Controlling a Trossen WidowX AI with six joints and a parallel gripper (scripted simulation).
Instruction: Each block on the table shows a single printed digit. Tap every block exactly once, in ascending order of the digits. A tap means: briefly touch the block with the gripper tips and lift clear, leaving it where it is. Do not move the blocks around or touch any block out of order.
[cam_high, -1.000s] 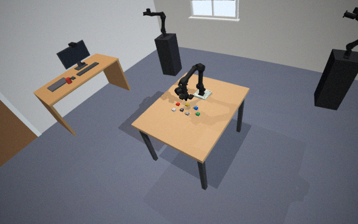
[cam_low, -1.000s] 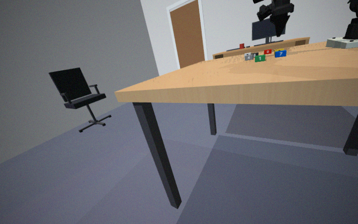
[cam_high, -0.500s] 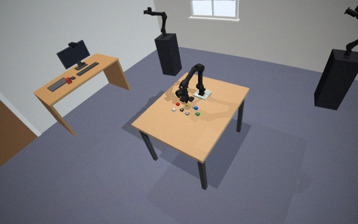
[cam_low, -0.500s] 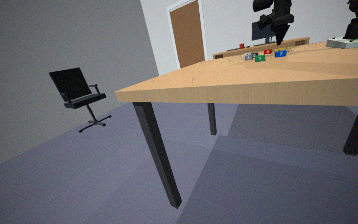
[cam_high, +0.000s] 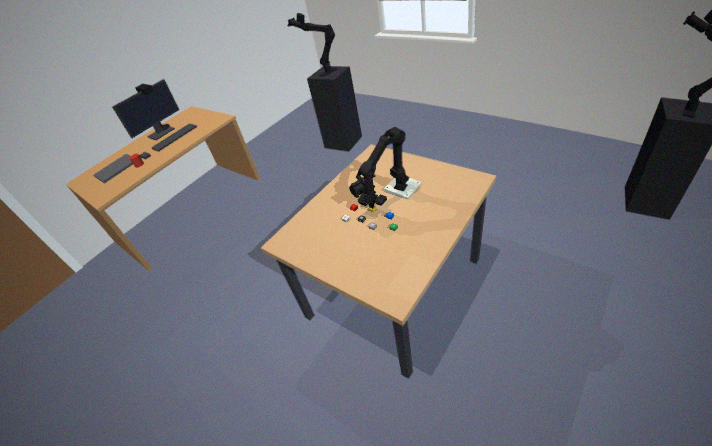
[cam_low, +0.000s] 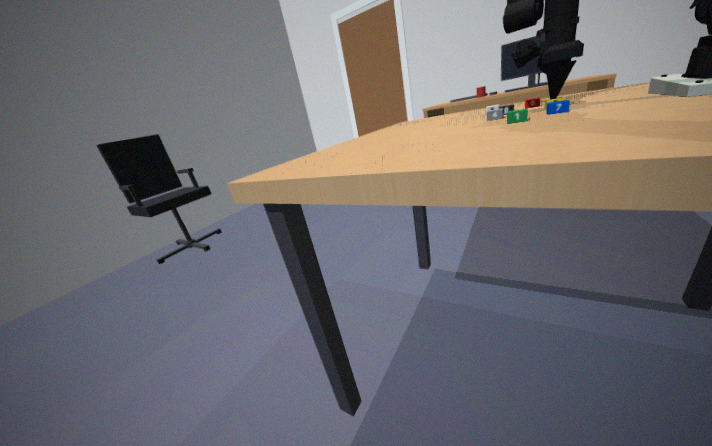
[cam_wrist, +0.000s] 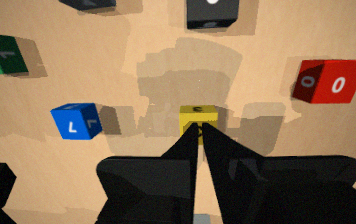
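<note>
Now: the yellow block 1 cm below my gripper tip. From my gripper tip the other things lie so: black block: 9 cm ahead, 2 cm to the right, 1 cm below; red block: 11 cm to the right, 2 cm ahead, 1 cm below; blue block: 12 cm to the left, 2 cm ahead, 1 cm below.
</note>
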